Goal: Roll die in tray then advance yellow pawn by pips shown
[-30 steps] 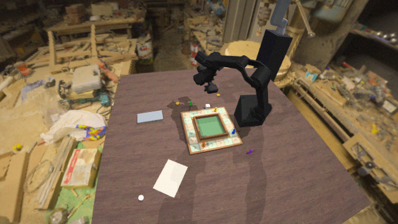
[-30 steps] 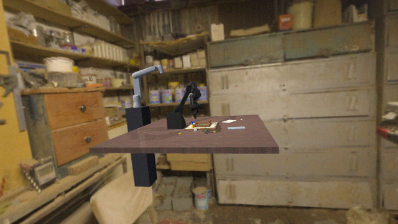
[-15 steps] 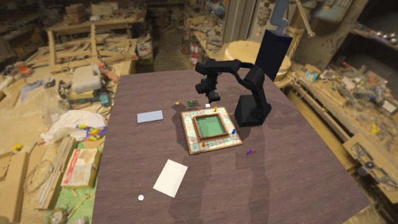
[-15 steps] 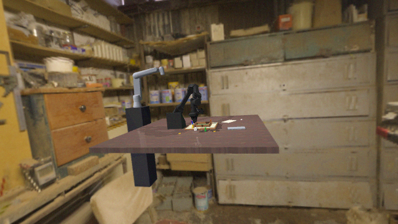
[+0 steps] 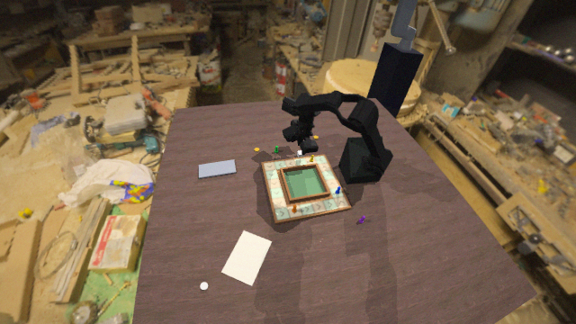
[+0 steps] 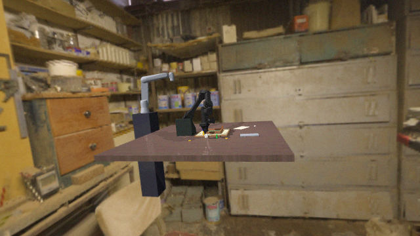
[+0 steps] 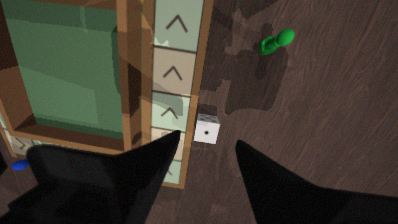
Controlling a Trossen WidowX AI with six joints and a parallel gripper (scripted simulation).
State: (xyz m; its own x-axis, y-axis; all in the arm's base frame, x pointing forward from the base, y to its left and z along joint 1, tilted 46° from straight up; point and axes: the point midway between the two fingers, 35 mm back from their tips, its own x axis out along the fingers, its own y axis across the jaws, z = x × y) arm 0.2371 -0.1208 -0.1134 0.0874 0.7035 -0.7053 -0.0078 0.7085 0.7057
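Now: gripper tip 3 cm above the white die. The rest, counted from my gripper tip: yellow pawn: 5 cm to the left, 4 cm behind, 1 cm below; green pawn: 10 cm ahead, 5 cm to the right, 2 cm below; green tray: 16 cm to the left, 3 cm below, 3 cm ahead.
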